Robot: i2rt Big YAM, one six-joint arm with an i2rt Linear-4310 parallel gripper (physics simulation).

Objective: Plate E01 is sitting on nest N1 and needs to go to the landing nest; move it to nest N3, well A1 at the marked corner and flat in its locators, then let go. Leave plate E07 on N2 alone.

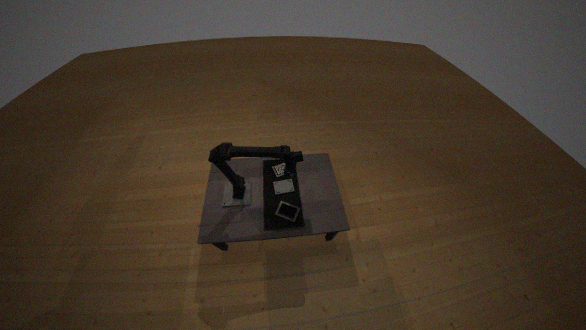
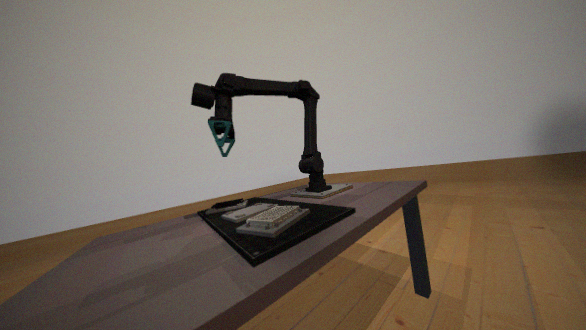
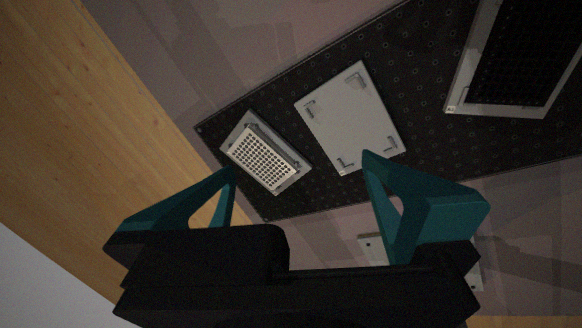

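A white well plate (image 1: 280,169) (image 2: 277,215) (image 3: 262,160) sits in a grey nest (image 2: 265,232) (image 3: 303,168) at one end of the black board. An empty pale nest (image 1: 284,186) (image 2: 244,213) (image 3: 350,120) with corner locators is in the middle; as the unoccupied one, it fits N3. A black plate (image 1: 288,210) (image 3: 525,60) sits in another grey nest (image 1: 279,208) (image 3: 500,111) marked A1 at a corner. Plate names are unreadable, so I cannot tell which is E01 or E07. My gripper (image 2: 228,146) (image 3: 295,164) is open and empty, high above the board.
The black perforated board (image 1: 270,220) (image 2: 325,220) (image 3: 420,85) lies on the table (image 1: 320,200) (image 2: 150,260). The arm's pale base plate (image 1: 227,201) (image 2: 342,188) (image 3: 372,250) is beside the board. A table edge runs close to the white plate's end of the board.
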